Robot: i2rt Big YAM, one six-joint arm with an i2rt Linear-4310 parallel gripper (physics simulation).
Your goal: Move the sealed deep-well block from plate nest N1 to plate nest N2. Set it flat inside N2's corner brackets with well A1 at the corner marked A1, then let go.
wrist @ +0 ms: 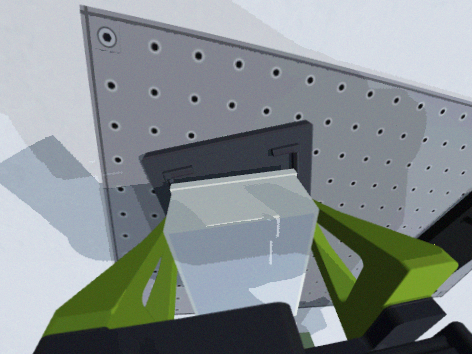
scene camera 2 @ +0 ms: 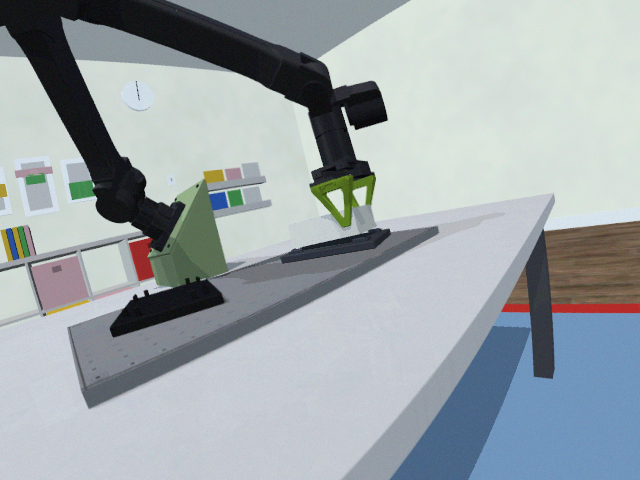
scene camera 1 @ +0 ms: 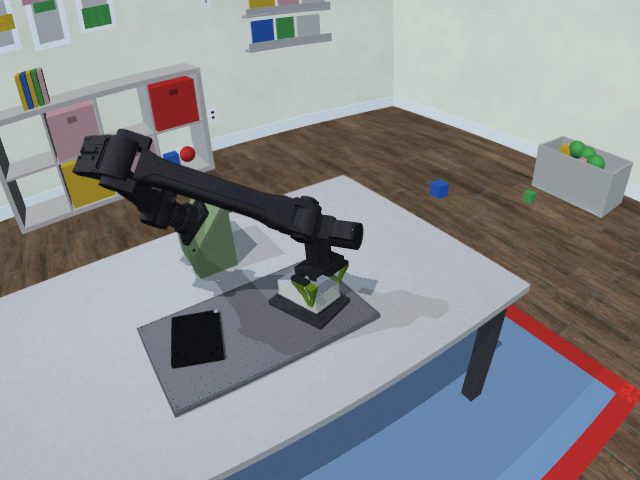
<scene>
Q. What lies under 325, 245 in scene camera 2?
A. A dark nest plate.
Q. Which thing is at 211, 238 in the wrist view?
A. A white block.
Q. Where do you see a white block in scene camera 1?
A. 328, 290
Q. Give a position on a dark nest plate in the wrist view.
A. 249, 152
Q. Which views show the white block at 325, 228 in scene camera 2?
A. The wrist view, scene camera 2 and scene camera 1: all of them.
</scene>
